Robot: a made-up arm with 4 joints. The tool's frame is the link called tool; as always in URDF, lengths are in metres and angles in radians. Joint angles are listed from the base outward. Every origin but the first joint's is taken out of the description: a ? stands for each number. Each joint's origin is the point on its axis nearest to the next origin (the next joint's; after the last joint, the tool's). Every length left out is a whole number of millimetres.
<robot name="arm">
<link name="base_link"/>
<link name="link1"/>
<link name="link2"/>
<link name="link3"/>
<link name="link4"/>
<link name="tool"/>
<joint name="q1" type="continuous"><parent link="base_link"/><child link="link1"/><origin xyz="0.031 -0.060 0.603" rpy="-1.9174 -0.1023 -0.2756"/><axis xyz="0 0 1"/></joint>
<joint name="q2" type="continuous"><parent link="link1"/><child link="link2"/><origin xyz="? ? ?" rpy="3.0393 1.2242 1.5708"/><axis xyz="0 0 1"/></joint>
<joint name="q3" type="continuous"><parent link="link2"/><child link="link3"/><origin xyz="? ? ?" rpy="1.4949 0.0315 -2.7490"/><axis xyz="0 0 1"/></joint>
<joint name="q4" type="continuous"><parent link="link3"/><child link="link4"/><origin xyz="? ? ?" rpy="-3.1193 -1.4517 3.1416"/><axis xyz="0 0 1"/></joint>
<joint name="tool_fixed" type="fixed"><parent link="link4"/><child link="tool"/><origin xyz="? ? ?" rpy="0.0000 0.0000 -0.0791"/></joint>
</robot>
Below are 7 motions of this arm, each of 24 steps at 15 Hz.
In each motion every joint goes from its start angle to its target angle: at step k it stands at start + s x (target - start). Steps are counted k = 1, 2, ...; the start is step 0. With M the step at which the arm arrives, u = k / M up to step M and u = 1 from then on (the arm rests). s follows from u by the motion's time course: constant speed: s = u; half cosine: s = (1 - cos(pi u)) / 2; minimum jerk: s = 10 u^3 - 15 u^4 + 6 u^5.
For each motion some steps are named. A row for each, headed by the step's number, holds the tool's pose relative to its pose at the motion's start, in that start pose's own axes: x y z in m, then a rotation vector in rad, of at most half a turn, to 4 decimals.
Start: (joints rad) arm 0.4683 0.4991 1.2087 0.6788
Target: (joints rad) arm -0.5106 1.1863 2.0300 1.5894
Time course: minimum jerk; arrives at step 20
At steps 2, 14, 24:
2: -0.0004 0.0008 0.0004 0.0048 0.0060 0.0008
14: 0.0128 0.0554 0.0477 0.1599 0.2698 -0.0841
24: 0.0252 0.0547 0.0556 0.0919 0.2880 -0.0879

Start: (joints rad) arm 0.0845 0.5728 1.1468 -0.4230
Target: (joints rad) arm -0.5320 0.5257 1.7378 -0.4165
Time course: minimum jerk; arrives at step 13
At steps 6, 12, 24:
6: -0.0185 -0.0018 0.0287 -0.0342 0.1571 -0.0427
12: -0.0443 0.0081 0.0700 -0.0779 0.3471 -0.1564
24: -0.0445 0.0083 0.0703 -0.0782 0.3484 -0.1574

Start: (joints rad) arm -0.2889 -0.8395 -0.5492 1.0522
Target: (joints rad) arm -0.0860 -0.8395 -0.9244 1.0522
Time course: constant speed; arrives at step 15
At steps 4, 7, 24:
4: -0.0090 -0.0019 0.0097 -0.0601 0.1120 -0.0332
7: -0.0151 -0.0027 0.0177 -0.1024 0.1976 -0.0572
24: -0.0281 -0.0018 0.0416 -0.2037 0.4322 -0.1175

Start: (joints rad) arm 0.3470 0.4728 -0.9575 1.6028
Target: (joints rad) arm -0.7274 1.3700 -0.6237 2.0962
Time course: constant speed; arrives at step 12
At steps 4, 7, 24:
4: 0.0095 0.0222 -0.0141 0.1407 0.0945 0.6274
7: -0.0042 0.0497 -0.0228 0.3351 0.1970 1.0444
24: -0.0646 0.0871 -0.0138 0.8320 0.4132 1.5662

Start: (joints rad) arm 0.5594 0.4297 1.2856 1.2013
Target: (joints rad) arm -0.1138 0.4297 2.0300 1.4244
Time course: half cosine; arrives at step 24
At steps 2, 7, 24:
2: 0.0002 0.0009 0.0001 0.0092 -0.0006 0.0009
7: 0.0027 0.0107 0.0015 0.1030 -0.0093 0.0048
24: 0.0234 0.0496 0.0194 0.4410 -0.0902 -0.1032

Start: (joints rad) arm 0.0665 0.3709 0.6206 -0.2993
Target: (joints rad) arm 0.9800 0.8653 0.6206 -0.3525
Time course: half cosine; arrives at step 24
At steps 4, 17, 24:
4: -0.0062 0.0082 -0.0074 0.0410 0.0001 -0.0459
17: -0.0461 0.1296 -0.0594 0.5564 0.0806 -0.4649
24: -0.0484 0.1658 -0.0608 0.7096 0.1229 -0.5431

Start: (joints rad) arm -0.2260 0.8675 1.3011 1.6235
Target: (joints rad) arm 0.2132 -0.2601 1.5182 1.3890
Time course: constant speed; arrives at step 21
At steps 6, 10, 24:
6: 0.0264 -0.0186 -0.0005 -0.1286 -0.1889 0.2620
10: 0.0458 -0.0275 0.0030 -0.2145 -0.3089 0.4378
24: 0.0981 -0.0340 0.0260 -0.4537 -0.5845 0.9328

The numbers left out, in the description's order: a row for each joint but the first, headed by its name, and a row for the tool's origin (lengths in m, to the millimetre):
q2: -0.040 0.002 0.000
q3: 0.006 -0.052 0.000
q4: 0.088 -0.003 0.000
tool: -0.017 -0.103 0.000

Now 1 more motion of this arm.
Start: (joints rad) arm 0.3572 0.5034 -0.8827 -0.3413
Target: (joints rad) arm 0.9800 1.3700 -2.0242 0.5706
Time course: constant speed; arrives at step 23
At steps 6, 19, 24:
6: 0.0343 -0.0099 0.0345 -0.1768 0.1000 0.3540
19: 0.1275 0.0317 0.0676 -0.3871 0.2289 1.2380
24: 0.1489 0.0580 0.0707 -0.4361 0.2132 1.5127

